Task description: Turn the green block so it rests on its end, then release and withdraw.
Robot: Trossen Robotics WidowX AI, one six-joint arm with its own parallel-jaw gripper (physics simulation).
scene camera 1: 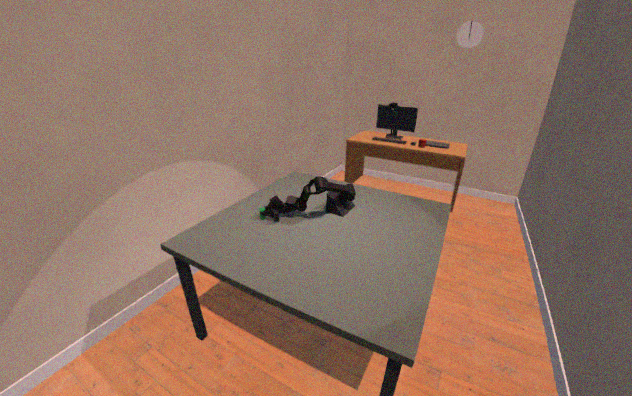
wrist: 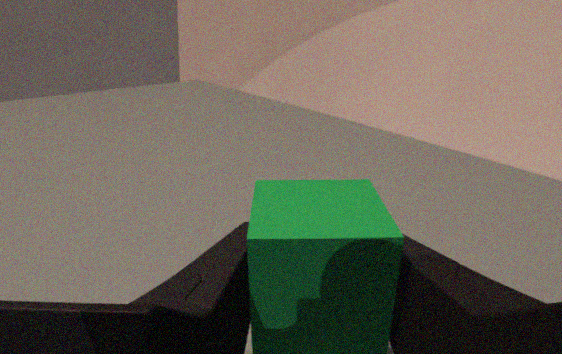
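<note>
The green block [scene camera 1: 262, 213] [wrist: 324, 210] is between the two dark fingers of my gripper [scene camera 1: 268, 213] [wrist: 311, 236]. In the wrist view its bright top face and its shaded near side show, and its lower part runs out of the bottom of the view. The block looks upright, with its longer side running up and down. The gripper is shut on it, one finger against each side. In the scene view the block is low, at or close to the surface of the grey table [scene camera 1: 320, 260]; whether it touches is too small to tell.
The arm's base [scene camera 1: 340, 204] stands on the table, to the right of the gripper in the scene view. A beige wall [scene camera 1: 125, 100] [wrist: 450, 75] rises beyond the table edge near the block. A wooden desk [scene camera 1: 407, 154] with a monitor [scene camera 1: 396, 118] stands at the back.
</note>
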